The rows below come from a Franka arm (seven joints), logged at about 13 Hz.
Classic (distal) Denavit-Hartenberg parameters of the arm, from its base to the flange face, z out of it. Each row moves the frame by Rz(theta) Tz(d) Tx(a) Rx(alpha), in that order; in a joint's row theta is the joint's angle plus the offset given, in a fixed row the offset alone. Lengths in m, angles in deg.
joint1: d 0.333; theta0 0; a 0; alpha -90
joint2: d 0; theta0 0; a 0; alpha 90
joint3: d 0.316; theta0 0; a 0.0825; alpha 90
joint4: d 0; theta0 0; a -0.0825; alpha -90
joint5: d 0.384; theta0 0; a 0; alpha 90
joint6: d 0; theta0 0; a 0.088; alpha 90
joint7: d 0.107; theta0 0; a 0; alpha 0
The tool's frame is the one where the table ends.
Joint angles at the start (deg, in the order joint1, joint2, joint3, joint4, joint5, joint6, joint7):
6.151, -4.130, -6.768, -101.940, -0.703, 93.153, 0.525
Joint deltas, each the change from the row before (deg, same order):
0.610, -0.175, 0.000, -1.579, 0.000, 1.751, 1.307
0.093, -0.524, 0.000, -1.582, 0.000, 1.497, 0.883
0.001, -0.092, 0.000, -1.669, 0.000, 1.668, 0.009
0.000, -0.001, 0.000, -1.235, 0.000, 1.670, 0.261
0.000, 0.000, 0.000, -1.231, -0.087, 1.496, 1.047
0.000, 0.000, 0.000, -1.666, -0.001, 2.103, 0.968
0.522, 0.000, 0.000, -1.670, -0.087, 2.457, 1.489
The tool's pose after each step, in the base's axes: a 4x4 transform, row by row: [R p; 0 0 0 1], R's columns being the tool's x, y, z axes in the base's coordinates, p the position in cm. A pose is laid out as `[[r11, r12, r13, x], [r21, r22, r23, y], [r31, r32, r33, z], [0, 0, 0, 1]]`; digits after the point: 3 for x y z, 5 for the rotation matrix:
[[0.99669, -0.02970, -0.07566, 53.063], [-0.03004, -0.99954, -0.00342, -0.312], [-0.07552, 0.00568, -0.99713, 56.065], [0, 0, 0, 1]]
[[0.99675, -0.04315, -0.06808, 52.887], [-0.04342, -0.99905, -0.00243, -0.237], [-0.06791, 0.00537, -0.99768, 55.450], [0, 0, 0, 1]]
[[0.99686, -0.04295, -0.06650, 52.873], [-0.04319, -0.99906, -0.00219, -0.225], [-0.06634, 0.00506, -0.99778, 54.391], [0, 0, 0, 1]]
[[0.99714, -0.04726, -0.05890, 52.953], [-0.04746, -0.99887, -0.00211, -0.213], [-0.05874, 0.00490, -0.99826, 53.607], [0, 0, 0, 1]]
[[0.99642, -0.06486, -0.05428, 52.981], [-0.06514, -0.99787, -0.00353, -0.215], [-0.05393, 0.00706, -0.99852, 52.801], [0, 0, 0, 1]]
[[0.99560, -0.08132, -0.04666, 53.005], [-0.08157, -0.99666, -0.00342, -0.199], [-0.04622, 0.00721, -0.99891, 51.724], [0, 0, 0, 1]]
[[0.99471, -0.09732, -0.03288, 53.062], [-0.09754, -0.99522, -0.00500, 0.290], [-0.03223, 0.00818, -0.99945, 50.698], [0, 0, 0, 1]]

